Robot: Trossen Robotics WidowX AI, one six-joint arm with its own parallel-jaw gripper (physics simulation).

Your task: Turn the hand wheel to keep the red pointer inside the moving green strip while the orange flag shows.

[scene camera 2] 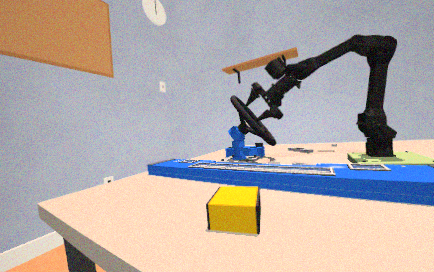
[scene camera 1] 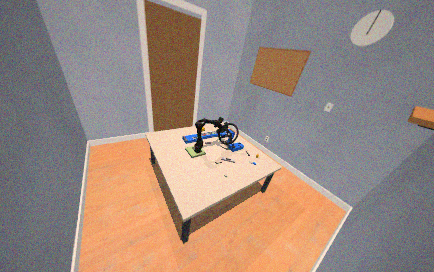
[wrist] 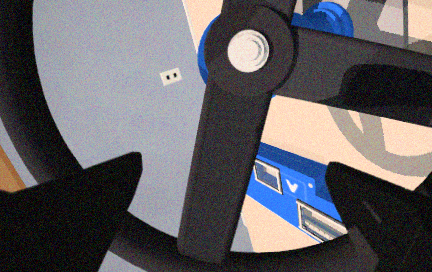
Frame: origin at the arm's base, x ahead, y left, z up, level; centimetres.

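Where they show: gripper, fingertip midpoint: (scene camera 2: 250,113) (scene camera 1: 225,130) (wrist: 235,166); arm's base, origin of the base link: (scene camera 2: 380,155) (scene camera 1: 197,151).
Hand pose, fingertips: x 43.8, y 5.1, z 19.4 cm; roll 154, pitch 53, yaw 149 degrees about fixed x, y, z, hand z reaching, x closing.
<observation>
Each offset is from my fingertips to the top centre of the thing. Level surfaces: height alone.
The black hand wheel (scene camera 1: 238,133) (scene camera 2: 240,107) (wrist: 15,60) stands tilted on its blue mount (scene camera 1: 236,147) (scene camera 2: 239,151). My gripper (scene camera 2: 254,111) (wrist: 235,166) is open and empty at the wheel's face. In the wrist view one spoke runs between the spread fingertips, and the lower rim passes by the fingers; whether they touch it I cannot tell. The long blue panel (scene camera 1: 190,139) (scene camera 2: 300,180) (wrist: 270,197) lies beside the wheel. One end of its scale window shows in the wrist view. The red pointer, the green strip and the orange flag cannot be made out.
A yellow block {dx -10.0, dy +44.4, dz -17.6 cm} (scene camera 1: 203,129) (scene camera 2: 233,214) lies on the table {dz -21.8 cm} (scene camera 1: 200,185) (scene camera 2: 160,220), on the panel's far side from the wheel. Small loose items, among them an orange piece {dx +26.1, dy -42.6, dz -18.6 cm} (scene camera 1: 257,156) and a blue piece {dx +8.2, dy -49.2, dz -20.2 cm} (scene camera 1: 253,163), lie near the table's right edge. My arm stands on a green plate (scene camera 1: 195,153) (scene camera 2: 357,158).
</observation>
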